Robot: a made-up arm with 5 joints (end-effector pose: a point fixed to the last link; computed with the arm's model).
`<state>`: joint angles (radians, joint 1 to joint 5).
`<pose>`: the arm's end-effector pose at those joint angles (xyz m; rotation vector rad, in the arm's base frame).
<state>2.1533 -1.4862 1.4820 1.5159 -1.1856</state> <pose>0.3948 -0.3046 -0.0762 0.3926 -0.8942 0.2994</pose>
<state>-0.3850 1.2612 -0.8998 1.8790 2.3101</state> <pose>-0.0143 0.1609 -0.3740 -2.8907 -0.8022 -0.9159</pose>
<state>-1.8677 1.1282 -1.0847 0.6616 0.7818</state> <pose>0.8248 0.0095 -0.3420 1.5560 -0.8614 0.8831</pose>
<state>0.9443 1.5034 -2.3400 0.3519 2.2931</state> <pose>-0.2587 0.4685 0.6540 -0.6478 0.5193 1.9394</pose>
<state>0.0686 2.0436 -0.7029 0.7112 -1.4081</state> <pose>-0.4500 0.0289 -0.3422 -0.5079 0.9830 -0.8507</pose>
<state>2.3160 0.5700 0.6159 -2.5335 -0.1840</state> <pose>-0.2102 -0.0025 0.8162 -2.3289 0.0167 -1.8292</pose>
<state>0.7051 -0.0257 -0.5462 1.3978 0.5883</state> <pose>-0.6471 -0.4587 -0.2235 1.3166 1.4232 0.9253</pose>
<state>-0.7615 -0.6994 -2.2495 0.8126 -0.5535</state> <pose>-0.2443 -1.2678 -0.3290 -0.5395 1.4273 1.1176</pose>
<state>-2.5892 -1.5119 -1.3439 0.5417 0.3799</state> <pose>-0.0498 -1.0573 0.8361 -1.2809 -0.5507 -0.1080</pose>
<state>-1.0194 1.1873 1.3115 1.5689 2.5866</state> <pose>-0.1800 -0.4693 0.1834 0.9537 -0.6278 0.9183</pose>
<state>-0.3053 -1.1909 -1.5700 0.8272 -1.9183</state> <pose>0.1697 -1.0049 -0.2661 -1.5292 -0.3166 2.5006</pose>
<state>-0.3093 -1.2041 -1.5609 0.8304 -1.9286</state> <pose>0.1801 -0.9987 -0.2647 -1.5400 -0.3501 2.5087</pose>
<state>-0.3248 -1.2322 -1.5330 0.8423 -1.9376</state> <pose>0.2064 -0.9813 -0.2639 -1.5615 -0.4194 2.5166</pose>
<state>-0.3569 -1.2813 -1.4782 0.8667 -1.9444</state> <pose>0.2536 -0.9463 -0.2617 -1.5954 -0.5397 2.5248</pose>
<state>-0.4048 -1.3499 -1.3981 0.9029 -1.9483</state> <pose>0.3157 -0.8921 -0.2540 -1.6351 -0.7070 2.5353</pose>
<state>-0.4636 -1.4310 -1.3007 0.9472 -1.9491</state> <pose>0.3803 -0.8219 -0.2380 1.6294 0.8821 -2.4890</pose>
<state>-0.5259 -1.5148 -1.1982 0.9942 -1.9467</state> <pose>0.4346 -0.7446 -0.2149 1.5563 1.0168 -2.3684</pose>
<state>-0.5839 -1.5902 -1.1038 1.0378 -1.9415</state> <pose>0.4716 -0.6722 -0.1900 1.4755 1.1151 -2.2619</pose>
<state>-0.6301 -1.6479 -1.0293 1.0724 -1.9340</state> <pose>0.4919 -0.6155 -0.1693 1.4058 1.1748 -2.1834</pose>
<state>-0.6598 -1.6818 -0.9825 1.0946 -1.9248</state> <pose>0.5009 -0.5808 -0.1564 1.3629 1.2024 -2.1398</pose>
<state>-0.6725 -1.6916 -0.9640 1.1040 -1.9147</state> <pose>0.5037 -0.5678 -0.1519 1.3515 1.2073 -2.1292</pose>
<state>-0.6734 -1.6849 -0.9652 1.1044 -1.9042</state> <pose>0.5038 -0.5698 -0.1531 1.3630 1.1987 -2.1408</pose>
